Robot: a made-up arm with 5 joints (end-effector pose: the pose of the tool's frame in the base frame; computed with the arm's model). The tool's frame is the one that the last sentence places.
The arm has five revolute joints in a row. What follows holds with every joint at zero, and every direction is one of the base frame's. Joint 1 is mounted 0.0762 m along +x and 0.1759 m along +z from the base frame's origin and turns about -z. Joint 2 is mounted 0.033 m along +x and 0.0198 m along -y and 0.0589 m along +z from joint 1 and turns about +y. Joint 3 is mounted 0.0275 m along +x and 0.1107 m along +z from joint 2 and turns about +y. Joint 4 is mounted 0.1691 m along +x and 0.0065 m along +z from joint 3 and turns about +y. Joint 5 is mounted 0.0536 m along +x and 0.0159 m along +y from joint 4 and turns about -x. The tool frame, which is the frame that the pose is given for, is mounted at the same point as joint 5; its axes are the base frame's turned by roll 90, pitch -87.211 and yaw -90 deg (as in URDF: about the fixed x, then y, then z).
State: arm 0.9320 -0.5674 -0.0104 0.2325 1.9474
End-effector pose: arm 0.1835 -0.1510 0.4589 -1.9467 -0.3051 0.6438
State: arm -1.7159 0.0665 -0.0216 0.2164 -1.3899
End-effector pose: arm 0.0383 0.2863 0.3285 1.3132 0.0085 0.2364
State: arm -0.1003 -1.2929 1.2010 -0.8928 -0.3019
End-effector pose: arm 0.2075 0.0093 0.3583 0.5719 -2.4937 -0.0964
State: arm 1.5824 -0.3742 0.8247 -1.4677 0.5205
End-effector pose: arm 0.0700 -0.2013 0.3257 -2.2622 -1.3674 -0.3959
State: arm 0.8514 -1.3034 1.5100 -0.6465 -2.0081
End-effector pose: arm 0.1713 -0.1145 0.2851 1.4467 -2.1025 -1.6085
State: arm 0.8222 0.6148 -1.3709 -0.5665 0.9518
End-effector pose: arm 0.2442 -0.1866 0.4821 -2.1979 -1.8820 0.0146
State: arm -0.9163 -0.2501 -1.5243 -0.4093 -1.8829
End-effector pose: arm 0.0555 -0.0334 0.5570 -2.5500 0.3772 -0.3965
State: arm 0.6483 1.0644 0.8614 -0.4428 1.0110
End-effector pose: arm 0.1497 -0.0606 0.0502 -0.0636 -0.0611 0.3138
